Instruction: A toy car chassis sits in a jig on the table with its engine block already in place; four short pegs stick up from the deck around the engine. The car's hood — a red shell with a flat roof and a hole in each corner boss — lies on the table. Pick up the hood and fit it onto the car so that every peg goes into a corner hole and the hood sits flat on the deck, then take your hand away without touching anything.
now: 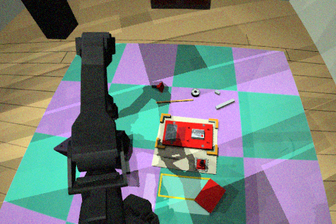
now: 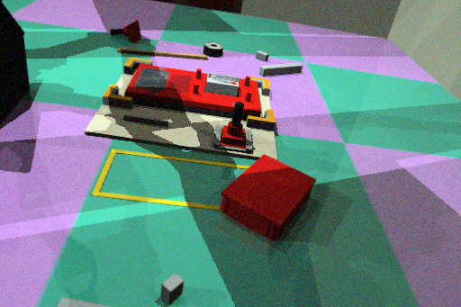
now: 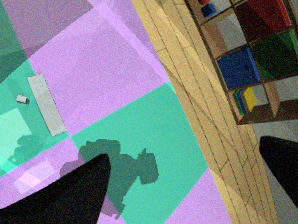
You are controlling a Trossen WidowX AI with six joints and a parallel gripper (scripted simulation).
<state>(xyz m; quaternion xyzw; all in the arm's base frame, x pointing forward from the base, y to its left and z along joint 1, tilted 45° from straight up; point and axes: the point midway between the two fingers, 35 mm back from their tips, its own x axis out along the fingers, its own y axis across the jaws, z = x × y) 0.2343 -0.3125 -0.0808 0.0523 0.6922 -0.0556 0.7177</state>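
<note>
The red hood lies 19 cm ahead of my gripper tip, 19 cm to the left of it and 27 cm below it. Round my gripper tip: grey engine block (11 cm ahead, 41 cm to the left, 27 cm below); thin wooden stick (1 cm behind, 56 cm to the left, 29 cm below).
</note>
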